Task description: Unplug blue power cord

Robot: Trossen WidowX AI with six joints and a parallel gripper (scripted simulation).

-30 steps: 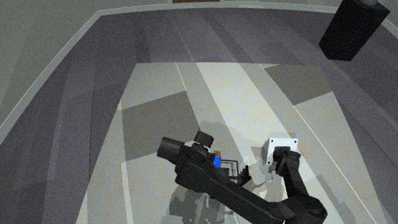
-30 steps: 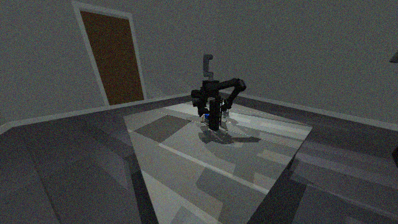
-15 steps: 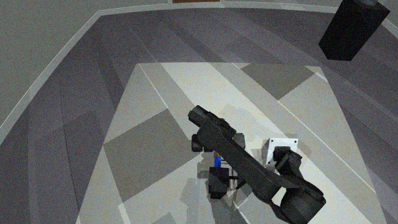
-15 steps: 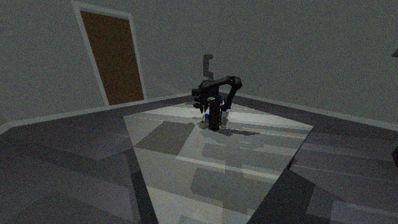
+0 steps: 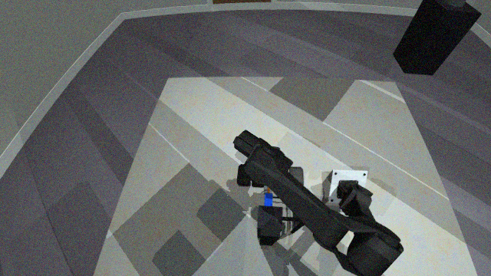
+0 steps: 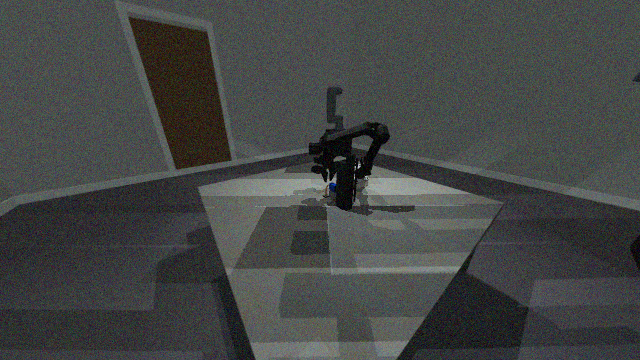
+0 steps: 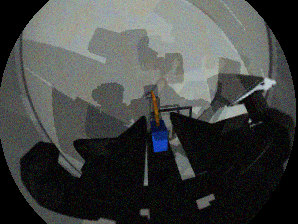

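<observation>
The blue plug is 7 cm to the left of my gripper tip and 1 cm below it. Round my gripper tip: dark strip (16 cm to the left, 4 cm above).
</observation>
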